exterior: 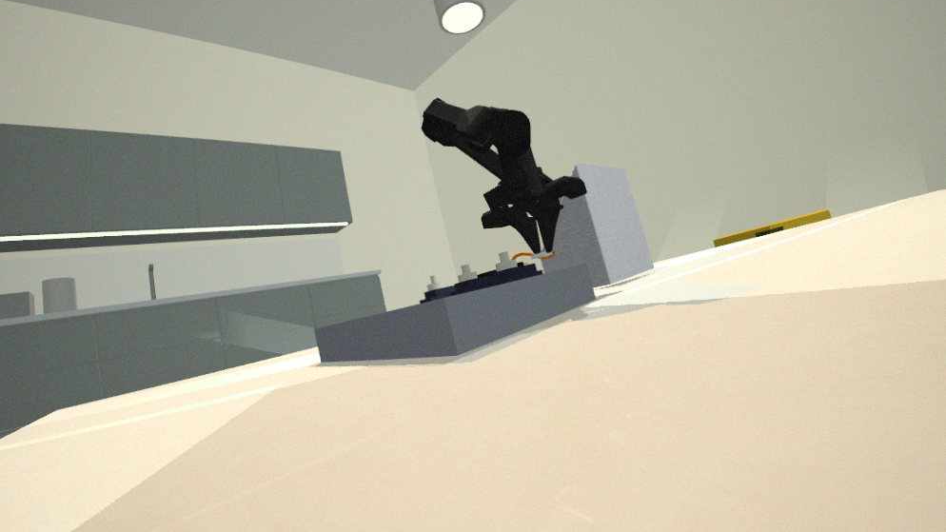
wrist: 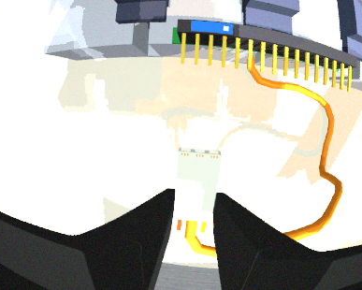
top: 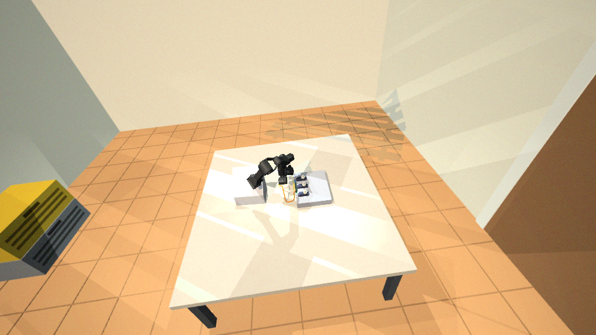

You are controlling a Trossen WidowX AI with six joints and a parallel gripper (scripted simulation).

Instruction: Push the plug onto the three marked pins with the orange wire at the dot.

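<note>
Right now my gripper tip is 8 cm short of the blue band and 1 cm above it. From my gripper tip the other things lie so: grey-white holder 24 cm ahead, 6 cm below, 4 cm to the right.
</note>
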